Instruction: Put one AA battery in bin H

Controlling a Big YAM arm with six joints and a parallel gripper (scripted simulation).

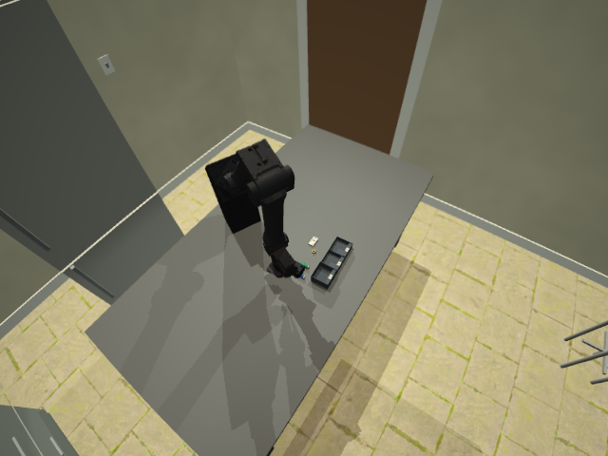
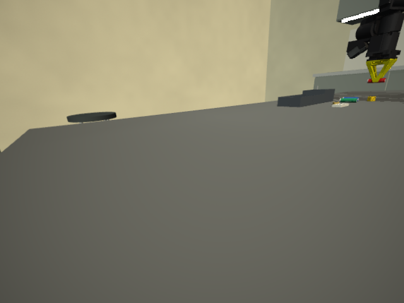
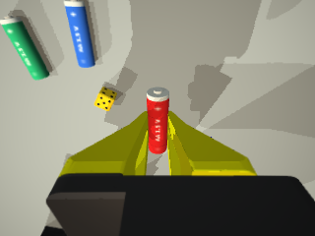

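My hand is right at the red AA battery. From my hand the other things lie so: blue battery: 7 cm ahead, 4 cm to the left, 6 cm below; then yellow die: 1 cm ahead, 5 cm to the left, 6 cm below; then green battery: 7 cm ahead, 9 cm to the left, 6 cm below.
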